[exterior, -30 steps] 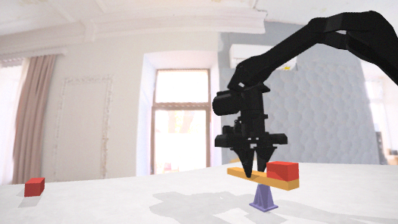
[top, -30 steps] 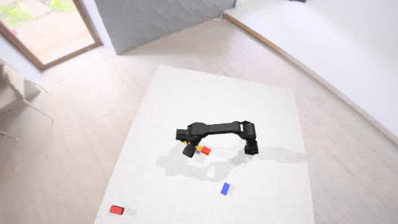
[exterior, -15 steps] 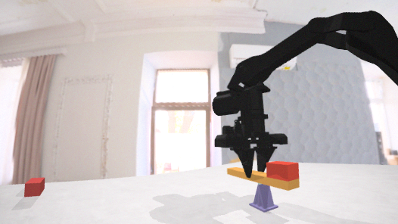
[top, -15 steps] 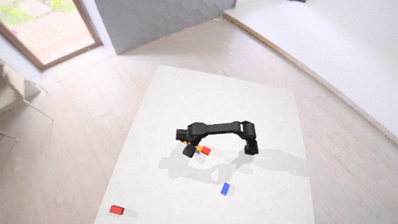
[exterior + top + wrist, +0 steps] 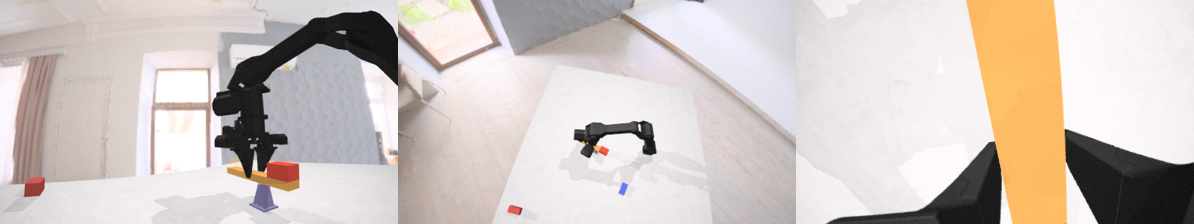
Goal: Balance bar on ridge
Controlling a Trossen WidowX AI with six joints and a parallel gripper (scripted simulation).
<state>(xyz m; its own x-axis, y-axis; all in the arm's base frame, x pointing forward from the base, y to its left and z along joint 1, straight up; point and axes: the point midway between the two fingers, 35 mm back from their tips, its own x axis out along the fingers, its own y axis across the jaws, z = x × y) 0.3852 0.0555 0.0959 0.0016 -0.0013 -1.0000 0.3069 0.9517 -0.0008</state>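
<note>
The ridge is 3 cm behind my gripper tip, 1 cm to the left of it and 1 cm below it. Also, from my gripper tip: blue block: 24 cm behind, 22 cm to the left, 5 cm below; red block: 35 cm ahead, 44 cm to the left, 4 cm below.
</note>
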